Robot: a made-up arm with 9 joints.
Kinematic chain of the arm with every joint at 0, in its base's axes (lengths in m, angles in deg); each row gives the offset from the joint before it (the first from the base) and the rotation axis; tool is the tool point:
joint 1: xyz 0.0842 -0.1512 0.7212 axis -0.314 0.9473 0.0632
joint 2: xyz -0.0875 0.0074 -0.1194 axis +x
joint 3: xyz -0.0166 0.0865 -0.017 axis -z
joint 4: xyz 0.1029 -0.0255 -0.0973 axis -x
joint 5: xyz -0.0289 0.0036 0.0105 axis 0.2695 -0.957 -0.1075
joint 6: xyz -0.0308 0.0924 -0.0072 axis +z
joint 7: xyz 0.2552 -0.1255 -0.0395 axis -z
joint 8: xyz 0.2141 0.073 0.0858 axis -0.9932 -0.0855 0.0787
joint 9: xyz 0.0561 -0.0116 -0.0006 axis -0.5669 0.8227 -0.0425
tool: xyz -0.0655 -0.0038 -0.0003
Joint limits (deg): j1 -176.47..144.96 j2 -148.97..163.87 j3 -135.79..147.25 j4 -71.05..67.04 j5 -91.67..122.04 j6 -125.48..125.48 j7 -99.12..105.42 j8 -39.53..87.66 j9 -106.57..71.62
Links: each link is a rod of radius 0.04 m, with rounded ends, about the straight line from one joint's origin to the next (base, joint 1, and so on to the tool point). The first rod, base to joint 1, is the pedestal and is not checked.
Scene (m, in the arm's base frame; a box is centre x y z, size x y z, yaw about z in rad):
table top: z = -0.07
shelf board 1: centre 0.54 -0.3 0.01 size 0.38 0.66 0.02 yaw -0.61
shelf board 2: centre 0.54 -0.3 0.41 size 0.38 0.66 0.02 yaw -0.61
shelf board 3: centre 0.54 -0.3 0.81 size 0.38 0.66 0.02 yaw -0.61
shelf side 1: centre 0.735 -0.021 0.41 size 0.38 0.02 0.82 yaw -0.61
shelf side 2: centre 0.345 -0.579 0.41 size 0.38 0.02 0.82 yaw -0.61
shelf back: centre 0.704 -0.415 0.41 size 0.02 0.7 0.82 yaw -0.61
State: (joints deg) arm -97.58 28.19 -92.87 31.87 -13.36 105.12 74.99 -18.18 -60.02
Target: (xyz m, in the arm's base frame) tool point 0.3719 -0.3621 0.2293
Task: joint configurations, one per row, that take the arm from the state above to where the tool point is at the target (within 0.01 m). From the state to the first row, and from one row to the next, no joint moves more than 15 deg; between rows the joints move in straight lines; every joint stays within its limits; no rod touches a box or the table.
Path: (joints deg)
1: -83.04 25.54 -88.31 35.86 -23.15 98.79 78.79 -15.62 -58.38
2: -68.49 22.89 -83.74 39.86 -32.94 92.46 82.60 -13.07 -56.73
3: -53.95 20.24 -79.18 43.85 -42.73 86.13 86.40 -10.51 -55.09
4: -39.41 17.59 -74.62 47.85 -52.52 79.80 90.20 -7.95 -53.44
5: -24.86 14.94 -70.06 51.84 -62.30 73.46 94.01 -5.39 -51.80
6: -10.32 12.29 -65.49 55.84 -72.09 67.13 97.81 -2.84 -50.16
7: 4.22 9.64 -60.93 59.83 -81.88 60.80 101.62 -0.28 -48.51
8: 18.77 7.00 -56.37 63.83 -91.67 54.47 105.42 2.28 -46.87
9: 4.96 -2.00 -54.12 63.31 -91.67 62.84 105.42 -0.89 -49.60
10: -8.84 -10.99 -51.87 62.80 -91.67 71.20 105.42 -4.07 -52.33
11: -22.64 -19.99 -49.62 62.29 -91.67 79.57 105.42 -7.24 -55.05

